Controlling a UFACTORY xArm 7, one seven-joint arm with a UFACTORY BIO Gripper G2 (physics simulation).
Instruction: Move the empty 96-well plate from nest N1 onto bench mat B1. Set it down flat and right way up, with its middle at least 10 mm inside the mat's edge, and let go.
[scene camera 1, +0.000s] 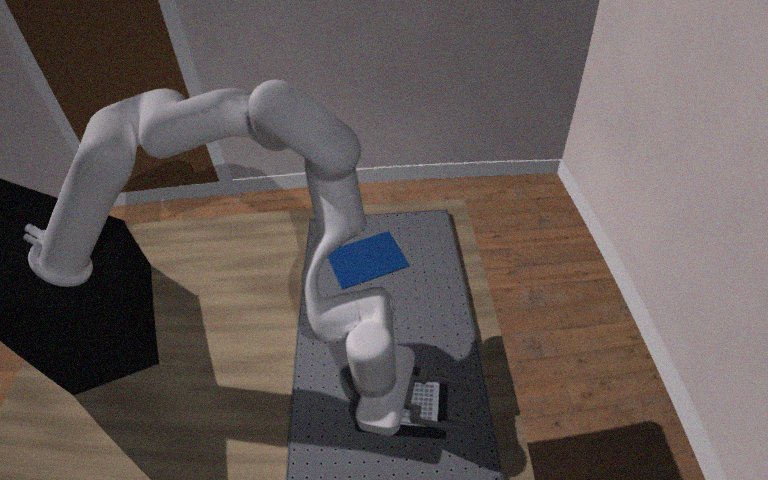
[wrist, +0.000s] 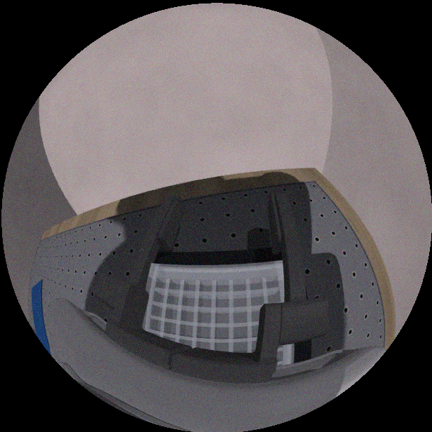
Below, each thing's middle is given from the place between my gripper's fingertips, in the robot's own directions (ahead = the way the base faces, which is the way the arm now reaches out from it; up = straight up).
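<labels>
With the 96-well plate (scene camera 1: 426, 395), my hand is 12 cm past it, 1 cm to the right of it and 1 cm above it. There's a black nest N1 (scene camera 1: 411, 431) that's 1 cm to the left of my hand, 12 cm behind it and 2 cm below it. And the blue bench mat B1 (scene camera 1: 363, 260) is 23 cm behind my hand, 37 cm to the left of it and 3 cm below it.
</labels>
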